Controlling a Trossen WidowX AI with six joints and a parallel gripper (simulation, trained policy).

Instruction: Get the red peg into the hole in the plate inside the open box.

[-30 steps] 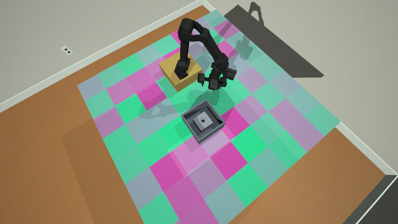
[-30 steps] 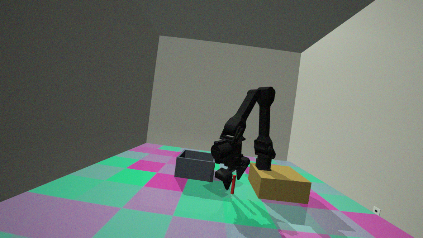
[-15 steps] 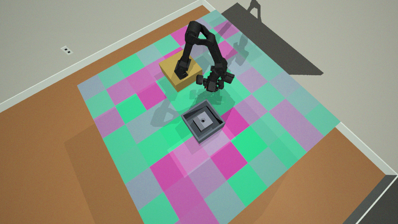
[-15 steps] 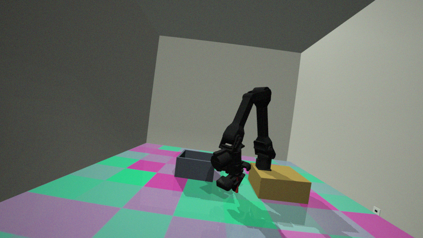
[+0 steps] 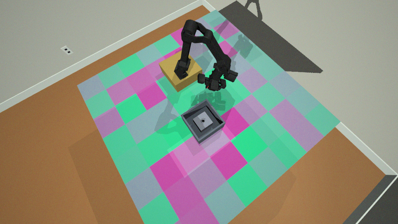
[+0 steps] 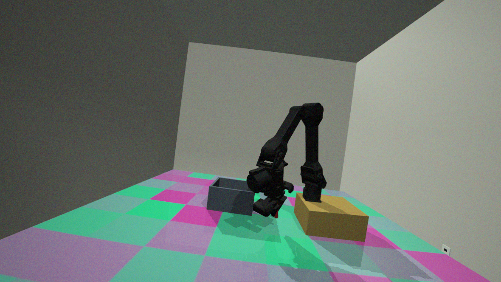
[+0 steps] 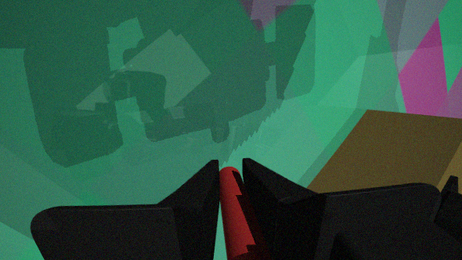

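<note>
Right now my gripper tip is 180 mm short of the light plate and 160 mm to the left of it. Also, from my gripper tip: box 180 mm ahead, 160 mm to the right, 10 mm below; red peg 20 mm to the left, 30 mm above.
</note>
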